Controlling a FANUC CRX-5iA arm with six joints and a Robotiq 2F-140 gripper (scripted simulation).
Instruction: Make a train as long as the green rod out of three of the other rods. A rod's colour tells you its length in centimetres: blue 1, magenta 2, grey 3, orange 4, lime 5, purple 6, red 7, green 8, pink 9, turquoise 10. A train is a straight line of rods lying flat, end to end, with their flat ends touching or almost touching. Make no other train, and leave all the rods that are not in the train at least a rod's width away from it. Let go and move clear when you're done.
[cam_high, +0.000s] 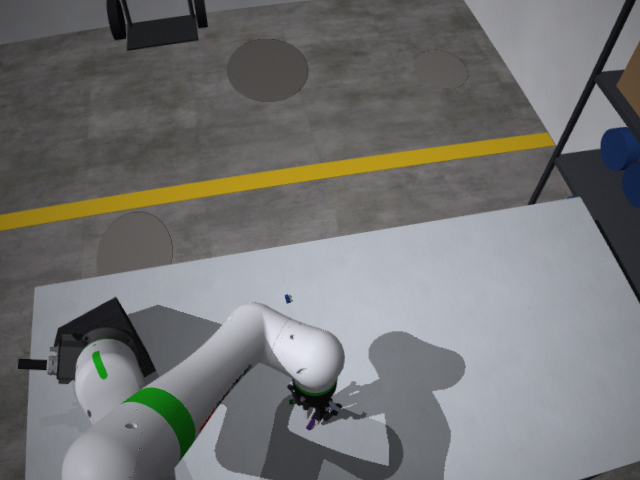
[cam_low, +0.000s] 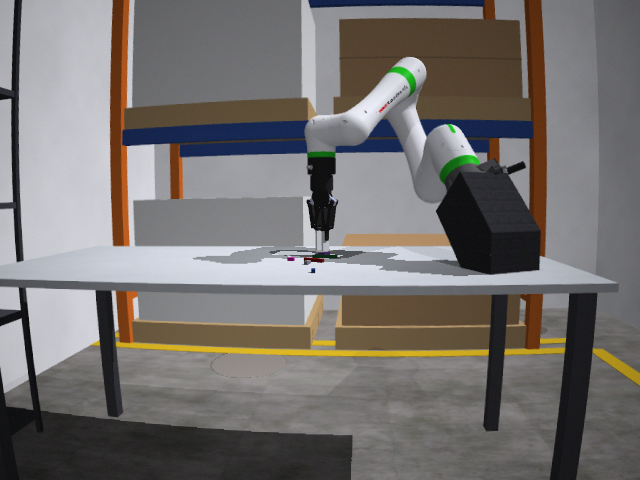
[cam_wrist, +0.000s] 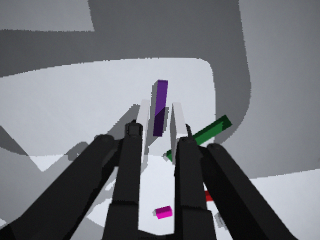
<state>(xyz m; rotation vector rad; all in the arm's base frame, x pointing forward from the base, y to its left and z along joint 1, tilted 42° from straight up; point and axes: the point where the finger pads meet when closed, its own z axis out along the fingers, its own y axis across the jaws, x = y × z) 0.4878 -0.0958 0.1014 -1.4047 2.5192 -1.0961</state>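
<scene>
The purple rod is 50 mm below my hand. The rest, counted from my hand: red rod: 10 mm ahead, 140 mm to the left, 50 mm below; green rod: 20 mm behind, 50 mm to the left, 50 mm below; magenta rod: 80 mm ahead, 130 mm to the left, 50 mm below.
</scene>
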